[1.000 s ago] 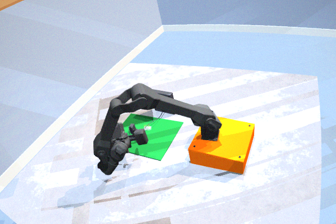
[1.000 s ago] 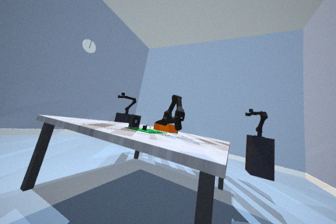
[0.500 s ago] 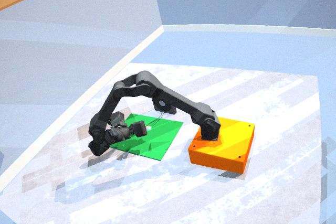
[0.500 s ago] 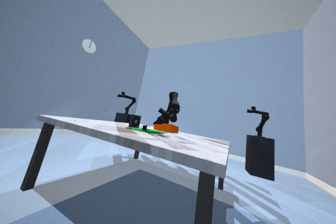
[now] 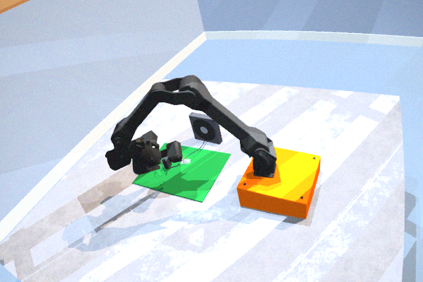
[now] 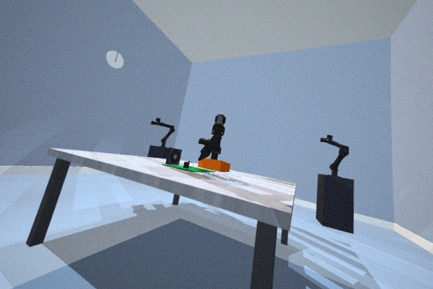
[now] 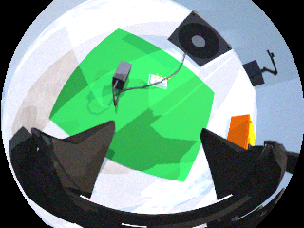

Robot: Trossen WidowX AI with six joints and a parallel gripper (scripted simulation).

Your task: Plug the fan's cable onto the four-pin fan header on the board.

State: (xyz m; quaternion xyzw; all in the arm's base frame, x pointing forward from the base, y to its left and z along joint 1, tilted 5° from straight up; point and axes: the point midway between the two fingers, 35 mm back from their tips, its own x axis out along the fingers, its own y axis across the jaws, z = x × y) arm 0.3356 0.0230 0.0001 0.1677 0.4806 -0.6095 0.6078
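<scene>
My gripper tip is 6 cm short of the black plug, 6 cm to the left of it and 6 cm above it. The rest, counted from my gripper tip: green board 5 cm to the right, 9 cm below; dark square fan 5 cm behind, 22 cm to the right, 2 cm below.
</scene>
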